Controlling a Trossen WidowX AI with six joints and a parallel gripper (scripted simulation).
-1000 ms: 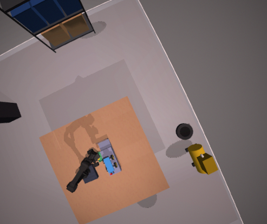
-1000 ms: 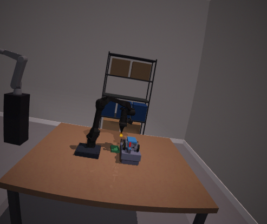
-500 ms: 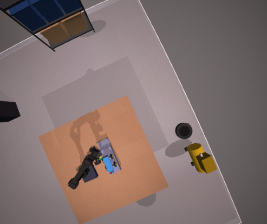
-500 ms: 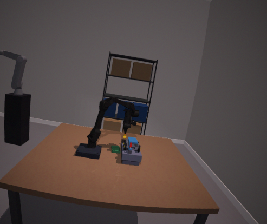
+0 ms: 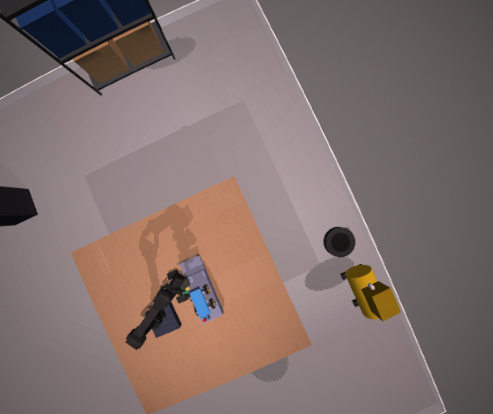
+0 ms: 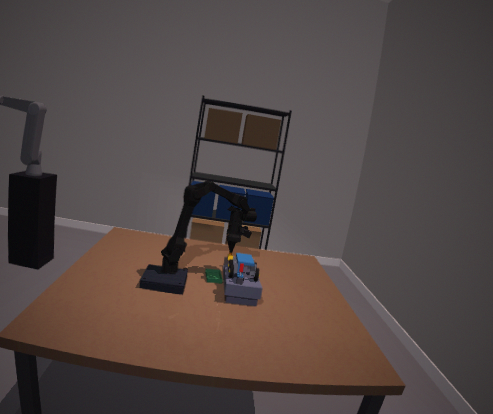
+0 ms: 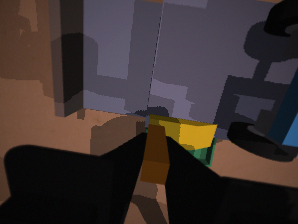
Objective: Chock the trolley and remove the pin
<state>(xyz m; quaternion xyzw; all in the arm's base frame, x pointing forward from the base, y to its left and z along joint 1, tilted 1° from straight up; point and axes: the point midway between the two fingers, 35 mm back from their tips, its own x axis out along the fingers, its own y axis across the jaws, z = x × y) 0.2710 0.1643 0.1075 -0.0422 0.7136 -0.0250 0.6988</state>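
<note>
Right now the red-headed stop pin is 27 cm to the right of my gripper tip, 4 cm ahead of it and 1 cm above it. The rest, counted from my gripper tip: blue trolley (16 cm to the right, 6 cm ahead, 1 cm below); then yellow chock (2 cm to the right, 1 cm below); then green tray (13 cm below, 7 cm behind, 6 cm to the right).
</note>
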